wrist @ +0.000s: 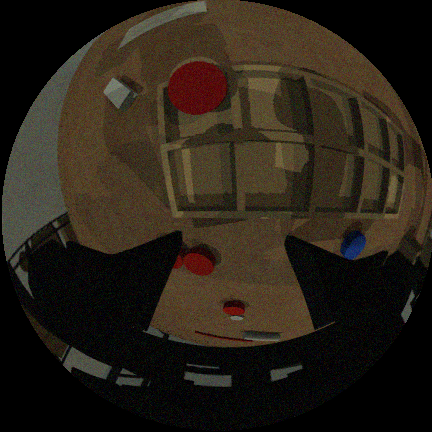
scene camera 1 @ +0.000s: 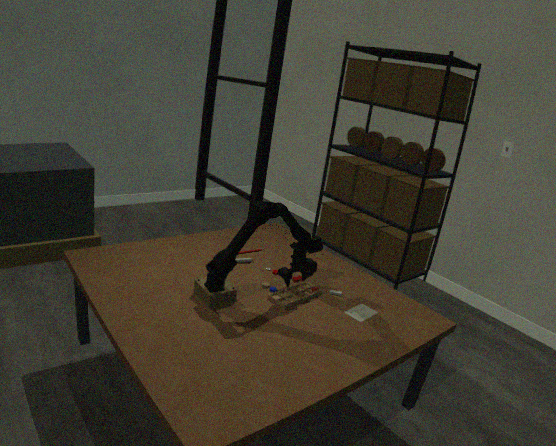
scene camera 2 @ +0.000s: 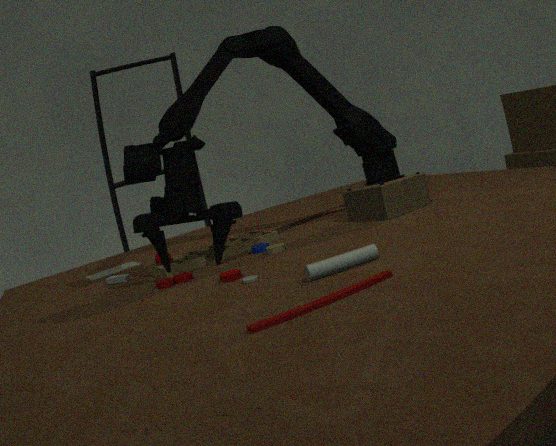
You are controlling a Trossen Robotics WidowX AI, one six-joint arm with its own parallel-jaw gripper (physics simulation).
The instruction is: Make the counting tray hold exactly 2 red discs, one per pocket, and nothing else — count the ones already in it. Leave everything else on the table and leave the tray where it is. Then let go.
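Observation:
The wooden counting tray (scene camera 1: 300, 300) (wrist: 210, 215) has two rows of pockets. One red disc (scene camera 1: 314, 289) (scene camera 2: 162, 258) (wrist: 197, 87) is in its corner pocket at the white block's end; the other pockets seen in the wrist view look empty. Two red discs lie close together on the table beside the tray: a nearer one (wrist: 199, 263) and one partly hidden by a finger (wrist: 178, 261). Another red disc (scene camera 1: 275, 272) (scene camera 2: 230, 275) (wrist: 234, 308) lies farther from the tray. My gripper (scene camera 2: 193, 267) (wrist: 234, 238) is open and empty, low beside the tray's long side.
A blue disc (scene camera 1: 273, 289) (scene camera 2: 260, 248) (wrist: 353, 244) and a beige piece (scene camera 2: 275, 248) lie near the tray. A white disc (scene camera 2: 250, 279), white block (scene camera 1: 335, 292) (wrist: 119, 93), white card (scene camera 1: 361, 312), white cylinder (scene camera 2: 342, 262) and red rod (scene camera 2: 320, 302) also lie on the table.

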